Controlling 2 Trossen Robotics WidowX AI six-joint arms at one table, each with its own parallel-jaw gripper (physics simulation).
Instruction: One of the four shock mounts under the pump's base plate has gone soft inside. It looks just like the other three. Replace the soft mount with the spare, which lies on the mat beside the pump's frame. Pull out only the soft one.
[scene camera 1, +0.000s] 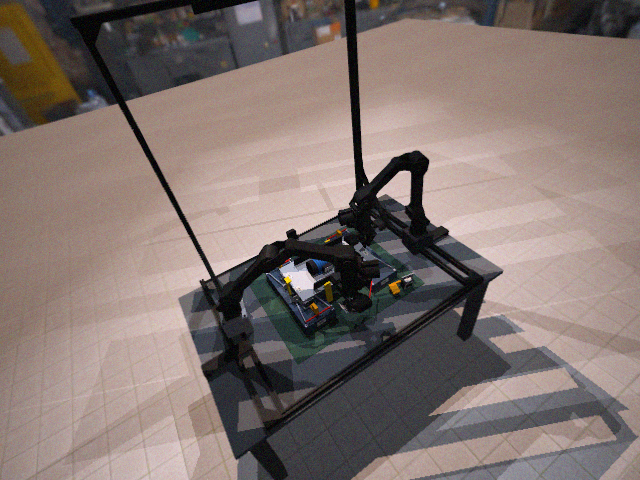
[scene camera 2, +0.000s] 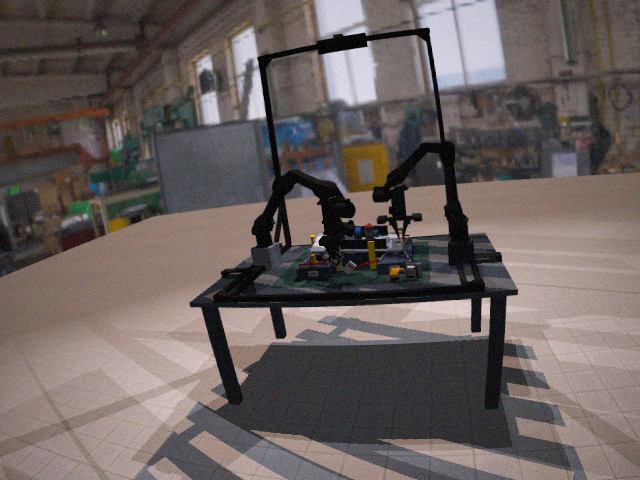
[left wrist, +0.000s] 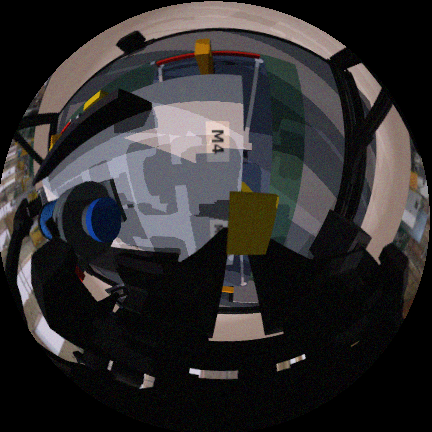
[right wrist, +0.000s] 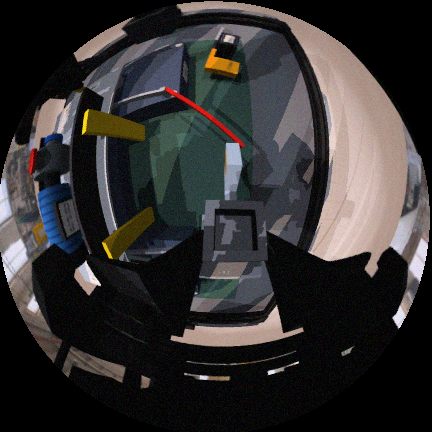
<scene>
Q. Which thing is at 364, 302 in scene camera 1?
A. My right gripper.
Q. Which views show the base plate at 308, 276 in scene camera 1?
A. Scene camera 1, scene camera 2, the left wrist view and the right wrist view: all of them.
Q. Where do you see a yellow frame post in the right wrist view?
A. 95, 122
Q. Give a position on a base plate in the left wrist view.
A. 148, 172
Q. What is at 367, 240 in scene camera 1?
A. My left gripper.
</scene>
